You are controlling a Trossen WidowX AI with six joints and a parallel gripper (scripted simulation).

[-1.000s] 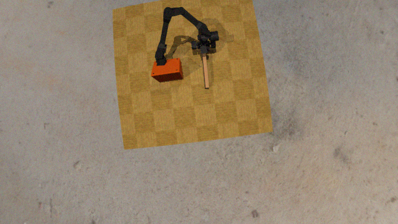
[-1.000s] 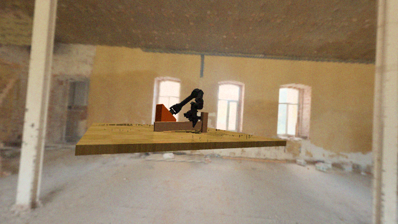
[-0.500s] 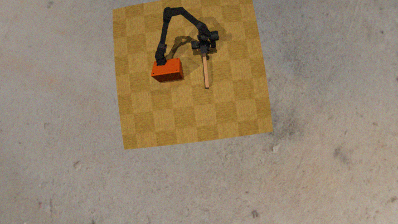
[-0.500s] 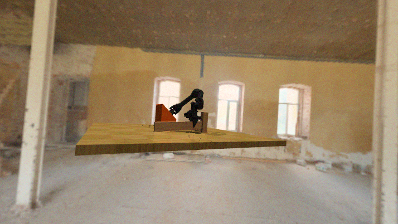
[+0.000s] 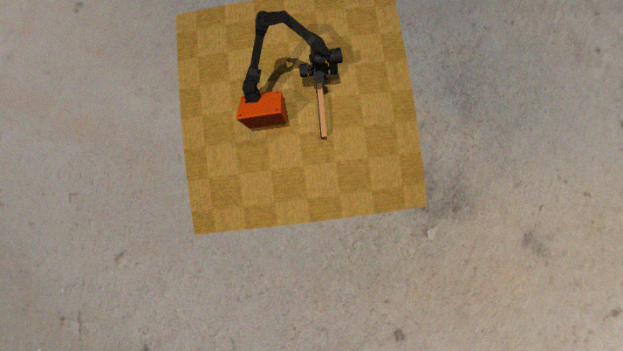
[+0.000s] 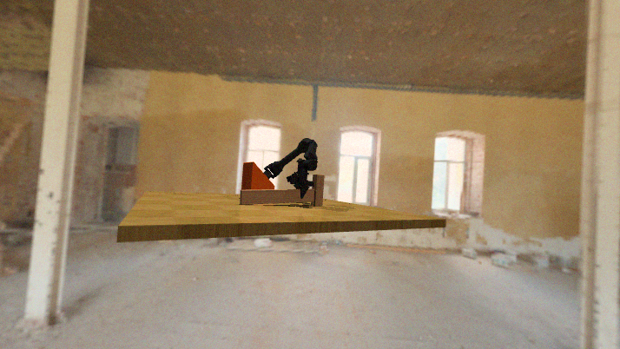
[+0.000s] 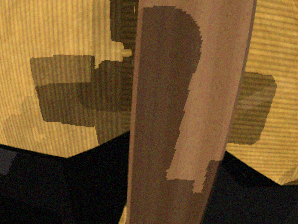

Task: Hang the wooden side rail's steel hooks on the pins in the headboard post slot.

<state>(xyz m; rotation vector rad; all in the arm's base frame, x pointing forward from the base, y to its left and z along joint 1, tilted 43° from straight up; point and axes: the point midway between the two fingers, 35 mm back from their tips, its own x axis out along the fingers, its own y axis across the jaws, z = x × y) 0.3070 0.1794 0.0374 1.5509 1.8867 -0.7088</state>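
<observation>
The headboard post lies 1 cm behind my gripper tip, 10 cm to the left of it and 4 cm above it.
</observation>
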